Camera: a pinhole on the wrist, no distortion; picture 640 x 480 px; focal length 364.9 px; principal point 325.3 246.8 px. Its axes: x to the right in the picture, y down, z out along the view. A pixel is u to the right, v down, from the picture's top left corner.
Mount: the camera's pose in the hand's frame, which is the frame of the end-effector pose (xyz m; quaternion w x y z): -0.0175 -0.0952 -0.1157 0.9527 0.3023 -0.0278 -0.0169
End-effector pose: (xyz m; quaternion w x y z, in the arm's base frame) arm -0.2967 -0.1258 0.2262 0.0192 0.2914 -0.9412 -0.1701
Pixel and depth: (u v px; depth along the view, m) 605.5 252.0 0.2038
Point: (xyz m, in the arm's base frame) -0.2911 -0.3456 0.0907
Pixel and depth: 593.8 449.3 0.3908
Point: -0.4635 -0.2795 -0.1619
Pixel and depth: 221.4 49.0 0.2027
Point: -0.0583 -0.3117 0.1481
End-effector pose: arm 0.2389 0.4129 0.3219 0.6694 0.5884 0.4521 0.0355
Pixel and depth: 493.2 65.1 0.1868
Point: 0.1257 0.3686 0.0604
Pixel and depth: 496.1 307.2 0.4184
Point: 0.3660 0.2062 -0.0286
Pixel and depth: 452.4 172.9 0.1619
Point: 0.1498 0.3628 0.1275
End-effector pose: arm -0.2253 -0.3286 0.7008 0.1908 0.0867 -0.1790 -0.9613
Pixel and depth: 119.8 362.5 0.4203
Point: -0.1133 0.0603 0.9172
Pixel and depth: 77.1 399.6 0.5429
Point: -0.0175 0.1506 1.0725
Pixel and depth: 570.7 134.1 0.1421
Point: -0.3556 -0.1746 0.5927
